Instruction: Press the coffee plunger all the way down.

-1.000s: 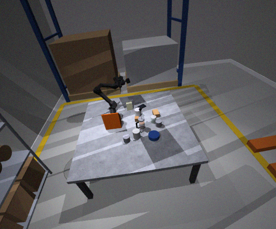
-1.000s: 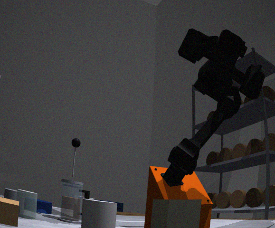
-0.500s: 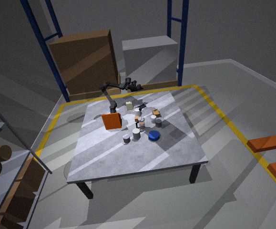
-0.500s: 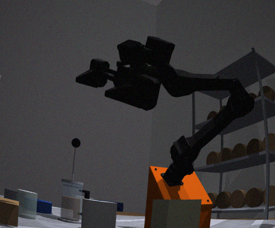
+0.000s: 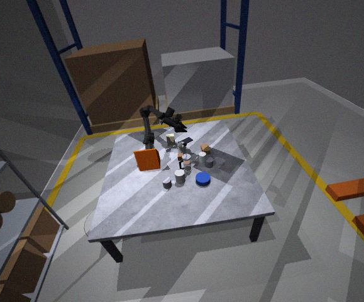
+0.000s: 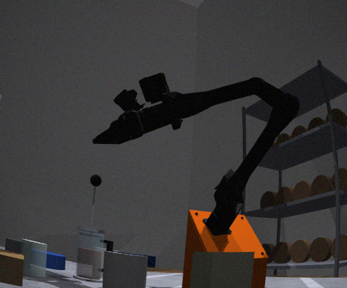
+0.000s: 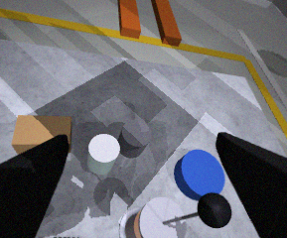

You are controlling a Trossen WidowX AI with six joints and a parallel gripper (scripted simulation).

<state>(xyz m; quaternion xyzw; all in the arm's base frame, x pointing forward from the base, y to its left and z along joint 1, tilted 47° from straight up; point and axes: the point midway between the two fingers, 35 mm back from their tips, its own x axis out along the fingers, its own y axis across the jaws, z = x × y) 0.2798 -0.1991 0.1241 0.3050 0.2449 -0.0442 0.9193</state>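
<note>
My gripper tip is now 60 mm past the coffee press, 90 mm to the left of it and 210 mm above it. Round my gripper tip: tan block 180 mm ahead, 100 mm to the left, 330 mm below; then blue disc 40 mm ahead, 260 mm to the right, 330 mm below; then cream box 110 mm behind, 340 mm to the left, 300 mm below.
</note>
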